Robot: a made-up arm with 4 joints. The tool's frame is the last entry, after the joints.
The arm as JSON. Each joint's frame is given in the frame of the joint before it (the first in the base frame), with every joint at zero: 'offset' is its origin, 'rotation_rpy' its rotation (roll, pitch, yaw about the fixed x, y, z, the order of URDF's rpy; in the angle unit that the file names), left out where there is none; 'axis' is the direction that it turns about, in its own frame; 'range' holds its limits. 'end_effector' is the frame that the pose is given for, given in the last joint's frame.
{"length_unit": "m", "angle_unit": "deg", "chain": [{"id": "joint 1", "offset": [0.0, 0.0, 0.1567], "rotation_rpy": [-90.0, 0.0, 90.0], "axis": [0.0, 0.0, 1.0], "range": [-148.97, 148.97]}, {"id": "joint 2", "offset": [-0.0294, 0.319, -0.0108], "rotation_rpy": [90.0, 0.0, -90.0], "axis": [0.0, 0.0, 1.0], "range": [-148.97, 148.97]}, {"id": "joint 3", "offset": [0.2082, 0.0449, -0.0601], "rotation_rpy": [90.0, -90.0, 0.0], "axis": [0.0, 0.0, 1.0], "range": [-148.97, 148.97]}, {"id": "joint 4", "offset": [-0.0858, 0.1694, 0.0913], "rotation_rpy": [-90.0, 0.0, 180.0], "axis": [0.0, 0.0, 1.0], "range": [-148.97, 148.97]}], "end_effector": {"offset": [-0.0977, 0.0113, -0.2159], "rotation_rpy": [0.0, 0.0, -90.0]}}
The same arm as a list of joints. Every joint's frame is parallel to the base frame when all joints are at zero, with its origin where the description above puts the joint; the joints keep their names.
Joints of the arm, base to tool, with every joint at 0 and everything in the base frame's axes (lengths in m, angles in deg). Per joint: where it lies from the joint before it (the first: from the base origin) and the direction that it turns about. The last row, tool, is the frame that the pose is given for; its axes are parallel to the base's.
joint 1: axis -x xyz 0 0 0.1567
joint 2: axis -y xyz 0.0108 -0.0294 -0.319
joint 3: axis +x xyz -0.0449 0.0601 0.2082
joint 4: axis +z xyz 0.0913 0.0858 -0.1694
tool: xyz -0.0113 -0.0977 -0.2159
Joint limits (deg, base to tool): -148.97..148.97 -148.97..148.97 -148.97..148.97 -148.97..148.97

